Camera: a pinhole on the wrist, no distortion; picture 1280 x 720 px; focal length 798.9 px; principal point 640.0 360.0 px. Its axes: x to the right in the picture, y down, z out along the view. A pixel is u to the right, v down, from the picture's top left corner.
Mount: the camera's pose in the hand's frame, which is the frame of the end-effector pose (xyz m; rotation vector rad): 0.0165 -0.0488 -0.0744 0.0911 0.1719 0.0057
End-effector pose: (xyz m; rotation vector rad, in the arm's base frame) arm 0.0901 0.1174 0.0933 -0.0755 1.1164 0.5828
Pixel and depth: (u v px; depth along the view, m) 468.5 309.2 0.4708
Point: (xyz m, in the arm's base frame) 0.4788 0.1497 0.2497
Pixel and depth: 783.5 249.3 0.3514
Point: 0.4039 0.1517 0.0601
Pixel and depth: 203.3 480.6 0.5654
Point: 0.4859 0.2090 0.4986
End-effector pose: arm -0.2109 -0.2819 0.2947 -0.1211 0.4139 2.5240
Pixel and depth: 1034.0 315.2 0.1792
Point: -0.2813 -0.1259 0.3326
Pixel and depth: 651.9 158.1 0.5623
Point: -0.1761 0.1189 0.6483
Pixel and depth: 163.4 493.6 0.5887
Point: -0.0142 -0.2135 0.8745
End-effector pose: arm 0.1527 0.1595 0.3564 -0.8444 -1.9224 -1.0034
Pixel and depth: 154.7 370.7 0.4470
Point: 0.0241 0.4411 0.0231
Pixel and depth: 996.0 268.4 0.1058
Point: 0.0511 0.1601 0.3954
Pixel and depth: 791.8 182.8 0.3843
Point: -0.1510 0.3555 0.3280
